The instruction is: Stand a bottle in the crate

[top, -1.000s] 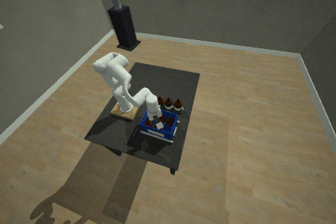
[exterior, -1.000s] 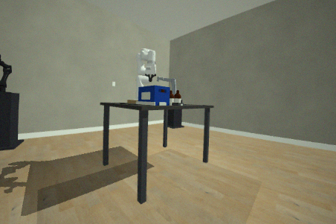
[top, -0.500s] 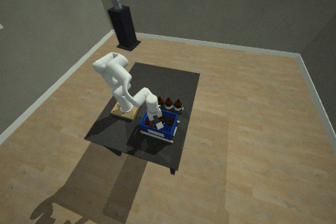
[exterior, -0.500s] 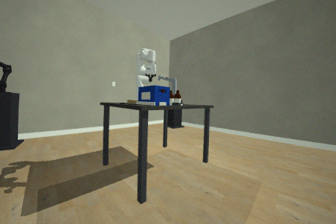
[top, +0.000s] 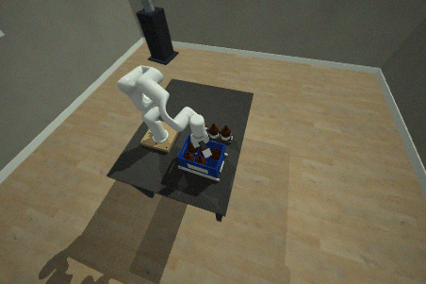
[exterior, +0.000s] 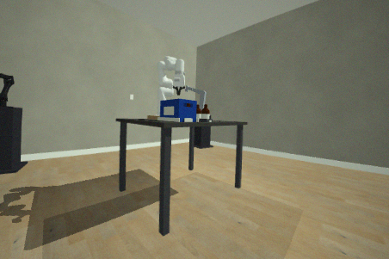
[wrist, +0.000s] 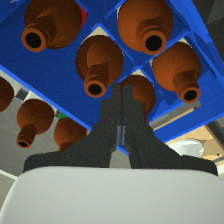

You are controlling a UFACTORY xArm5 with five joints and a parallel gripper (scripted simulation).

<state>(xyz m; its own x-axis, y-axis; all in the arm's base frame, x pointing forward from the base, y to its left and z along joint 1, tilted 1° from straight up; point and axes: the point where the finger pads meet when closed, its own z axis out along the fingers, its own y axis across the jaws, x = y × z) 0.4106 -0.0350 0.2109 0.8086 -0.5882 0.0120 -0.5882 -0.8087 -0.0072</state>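
My hand is 23 cm to the right of the tray, 23 cm above it and 3 cm past it. The rest, counted from my hand: blue crate 16 cm below, 1 cm behind.
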